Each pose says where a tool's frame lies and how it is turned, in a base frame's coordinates. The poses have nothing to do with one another.
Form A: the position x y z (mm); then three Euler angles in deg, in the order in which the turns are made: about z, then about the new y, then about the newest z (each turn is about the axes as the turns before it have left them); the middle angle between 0 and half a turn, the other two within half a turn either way.
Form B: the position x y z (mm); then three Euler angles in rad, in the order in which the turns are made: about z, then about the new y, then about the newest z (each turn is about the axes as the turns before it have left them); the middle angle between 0 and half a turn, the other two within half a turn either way. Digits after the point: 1 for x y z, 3 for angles.
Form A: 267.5 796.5 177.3 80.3 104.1 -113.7
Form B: 267.5 796.5 177.3 1.401 1.817 -1.984
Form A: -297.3 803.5 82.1 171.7 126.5 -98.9
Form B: -297.3 803.5 82.1 2.997 2.208 -1.726
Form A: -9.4 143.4 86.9 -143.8 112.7 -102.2
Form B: -9.4 143.4 86.9 -2.510 1.967 -1.784
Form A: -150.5 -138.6 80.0 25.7 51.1 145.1
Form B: -150.5 -138.6 80.0 0.449 0.892 2.532
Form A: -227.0 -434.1 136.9 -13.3 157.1 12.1
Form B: -227.0 -434.1 136.9 -0.232 2.742 0.211
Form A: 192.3 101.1 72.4 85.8 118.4 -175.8
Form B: 192.3 101.1 72.4 1.497 2.066 -3.068
